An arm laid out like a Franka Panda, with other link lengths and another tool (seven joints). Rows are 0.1 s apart.
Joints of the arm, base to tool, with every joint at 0 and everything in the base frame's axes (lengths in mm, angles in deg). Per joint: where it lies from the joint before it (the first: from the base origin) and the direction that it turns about. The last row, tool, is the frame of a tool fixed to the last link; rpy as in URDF.
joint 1: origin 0.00 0.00 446.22 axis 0 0 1
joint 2: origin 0.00 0.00 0.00 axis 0 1 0
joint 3: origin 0.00 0.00 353.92 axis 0 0 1
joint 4: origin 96.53 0.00 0.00 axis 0 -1 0
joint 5: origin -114.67 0.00 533.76 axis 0 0 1
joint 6: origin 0.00 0.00 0.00 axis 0 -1 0
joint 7: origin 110.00 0.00 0.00 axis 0 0 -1
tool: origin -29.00 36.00 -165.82 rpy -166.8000 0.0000 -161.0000
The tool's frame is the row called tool.
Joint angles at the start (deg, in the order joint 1, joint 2, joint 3, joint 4, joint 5, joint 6, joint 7):
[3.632, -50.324, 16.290, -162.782, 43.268, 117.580, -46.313]
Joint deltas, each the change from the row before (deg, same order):
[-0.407, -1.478, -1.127, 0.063, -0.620, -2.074, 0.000]
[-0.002, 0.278, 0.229, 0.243, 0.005, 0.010, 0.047]
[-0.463, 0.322, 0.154, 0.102, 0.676, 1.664, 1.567]
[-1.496, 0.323, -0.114, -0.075, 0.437, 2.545, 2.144]
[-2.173, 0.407, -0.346, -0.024, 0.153, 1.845, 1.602]
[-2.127, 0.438, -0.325, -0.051, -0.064, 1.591, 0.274]
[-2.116, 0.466, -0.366, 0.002, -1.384, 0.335, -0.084]
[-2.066, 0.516, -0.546, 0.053, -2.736, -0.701, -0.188]
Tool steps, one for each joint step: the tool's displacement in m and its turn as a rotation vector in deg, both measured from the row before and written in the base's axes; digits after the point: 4 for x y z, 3 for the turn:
[-0.0033, -0.0077, 0.0106, 0.532, 0.271, 0.086]
[0.0006, 0.0019, 0.0002, -0.136, 0.049, 0.142]
[0.0069, -0.0009, 0.0016, 0.504, -0.440, -2.755]
[0.0126, -0.0111, 0.0014, 0.475, -0.791, -4.835]
[0.0127, -0.0179, 0.0006, 0.427, -0.425, -4.739]
[0.0106, -0.0192, -0.0010, -0.001, -0.772, -3.325]
[0.0061, -0.0203, -0.0035, -1.043, 0.105, -1.893]
[0.0022, -0.0218, -0.0056, -1.922, 1.016, -0.833]

